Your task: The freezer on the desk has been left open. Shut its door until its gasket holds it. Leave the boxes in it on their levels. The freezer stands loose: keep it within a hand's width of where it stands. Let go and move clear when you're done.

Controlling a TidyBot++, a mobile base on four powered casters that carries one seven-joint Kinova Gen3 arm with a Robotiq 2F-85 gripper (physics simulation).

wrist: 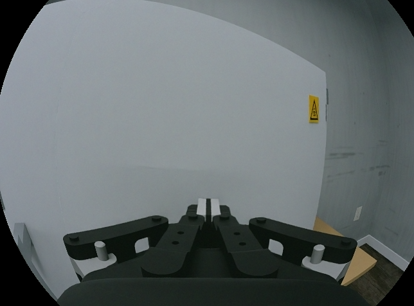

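Note:
The freezer's door [165, 110] is a broad pale grey panel that fills most of the wrist view, with a yellow warning label [314, 109] near its right edge. My gripper [208, 210] is shut and empty, with its fingertips in front of the lower middle of the door's face. Whether the tips touch the door cannot be told. The door's free edge and its gasket do not show clearly, so I cannot tell if it is fully shut. The boxes and their levels are hidden.
Part of the wooden desk [361, 264] shows at the lower right. A grey wall [367, 125] with a socket plate [358, 213] stands behind and to the right, above dark floor [382, 275]. A slanted grey-blue strip [24, 241] shows at the lower left; what it is cannot be told.

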